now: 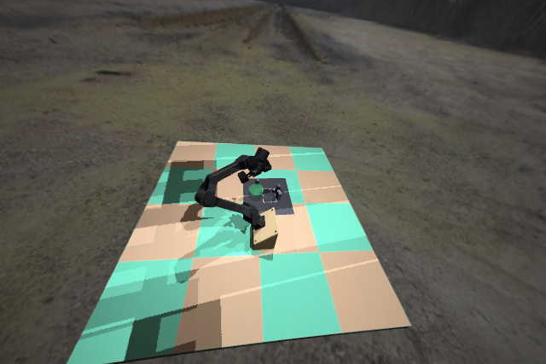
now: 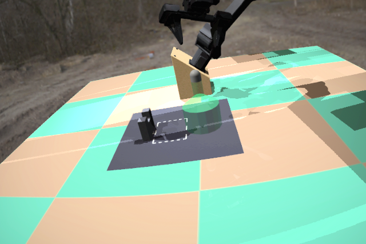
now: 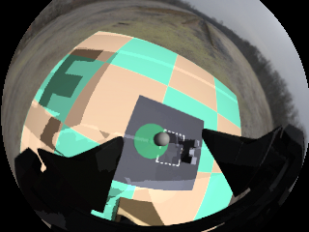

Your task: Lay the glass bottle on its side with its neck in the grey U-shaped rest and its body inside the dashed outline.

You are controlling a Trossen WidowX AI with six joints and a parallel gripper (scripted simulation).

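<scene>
The green glass bottle is 1 cm ahead of my gripper tip, 2 cm to the right of it and 12 cm below it. The rest, counted from my gripper tip: dark mat: 1 cm ahead, 10 cm to the right, 21 cm below.
</scene>
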